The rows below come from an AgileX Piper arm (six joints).
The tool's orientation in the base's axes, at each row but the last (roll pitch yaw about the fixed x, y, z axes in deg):
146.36, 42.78, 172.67
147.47, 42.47, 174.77
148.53, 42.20, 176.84
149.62, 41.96, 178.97
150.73, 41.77, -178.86
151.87, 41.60, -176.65
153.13, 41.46, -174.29
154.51, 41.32, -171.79
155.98, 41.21, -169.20
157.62, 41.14, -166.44
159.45, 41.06, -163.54
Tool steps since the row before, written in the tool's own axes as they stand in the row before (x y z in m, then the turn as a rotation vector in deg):
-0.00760, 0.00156, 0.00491, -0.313, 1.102, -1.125
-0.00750, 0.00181, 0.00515, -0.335, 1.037, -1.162
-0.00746, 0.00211, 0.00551, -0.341, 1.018, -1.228
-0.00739, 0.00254, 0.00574, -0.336, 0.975, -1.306
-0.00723, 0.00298, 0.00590, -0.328, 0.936, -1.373
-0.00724, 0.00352, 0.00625, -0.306, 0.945, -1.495
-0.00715, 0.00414, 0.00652, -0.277, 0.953, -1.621
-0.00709, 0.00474, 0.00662, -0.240, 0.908, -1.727
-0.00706, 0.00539, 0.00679, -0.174, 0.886, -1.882
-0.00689, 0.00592, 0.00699, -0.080, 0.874, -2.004
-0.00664, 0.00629, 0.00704, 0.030, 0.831, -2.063
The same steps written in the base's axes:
0.00822, 0.00299, 0.00280, -0.777, 0.397, 1.348
0.00817, 0.00357, 0.00258, -0.765, 0.321, 1.360
0.00819, 0.00423, 0.00235, -0.794, 0.271, 1.399
0.00804, 0.00495, 0.00221, -0.830, 0.196, 1.429
0.00774, 0.00564, 0.00206, -0.861, 0.128, 1.453
0.00760, 0.00651, 0.00193, -0.948, 0.073, 1.522
0.00727, 0.00740, 0.00178, -1.042, 0.014, 1.590
0.00682, 0.00819, 0.00173, -1.107, -0.082, 1.623
0.00637, 0.00904, 0.00164, -1.225, -0.190, 1.679
0.00583, 0.00977, 0.00136, -1.350, -0.279, 1.699
0.00519, 0.01025, 0.00106, -1.438, -0.368, 1.657

